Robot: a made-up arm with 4 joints. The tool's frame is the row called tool.
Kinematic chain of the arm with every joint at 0, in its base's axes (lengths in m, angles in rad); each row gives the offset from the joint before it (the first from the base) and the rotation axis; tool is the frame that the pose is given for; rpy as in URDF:
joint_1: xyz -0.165 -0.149 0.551 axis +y
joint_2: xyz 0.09 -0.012 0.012 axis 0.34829 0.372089 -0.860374
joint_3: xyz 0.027 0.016 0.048 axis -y
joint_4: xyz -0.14 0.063 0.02 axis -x
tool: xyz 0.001 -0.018 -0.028 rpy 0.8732 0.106 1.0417
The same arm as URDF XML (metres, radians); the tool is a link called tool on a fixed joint. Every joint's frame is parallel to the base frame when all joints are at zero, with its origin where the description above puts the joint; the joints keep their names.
<robot name="arm">
  <joint name="joint_1" type="continuous">
    <parent link="base_link"/>
    <child link="link1"/>
    <origin xyz="-0.165 -0.149 0.551"/>
    <axis xyz="0 1 0"/>
  </joint>
  <joint name="joint_2" type="continuous">
    <parent link="link1"/>
    <child link="link2"/>
    <origin xyz="0.09 -0.012 0.012"/>
    <axis xyz="0.34829 0.372089 -0.860374"/>
  </joint>
  <joint name="joint_3" type="continuous">
    <parent link="link2"/>
    <child link="link3"/>
    <origin xyz="0.027 0.016 0.048"/>
    <axis xyz="0 -1 0"/>
  </joint>
  <joint name="joint_4" type="continuous">
    <parent link="link3"/>
    <child link="link4"/>
    <origin xyz="-0.14 0.063 0.02"/>
    <axis xyz="-1 0 0"/>
  </joint>
  <joint name="tool_fixed" type="fixed">
    <parent link="link4"/>
    <child link="tool"/>
    <origin xyz="0.001 -0.018 -0.028" rpy="0.8732 0.106 1.0417"/>
  </joint>
  <link name="base_link"/>
  <link name="link1"/>
  <link name="link2"/>
  <link name="link3"/>
  <link name="link4"/>
  <link name="tool"/>
</robot>

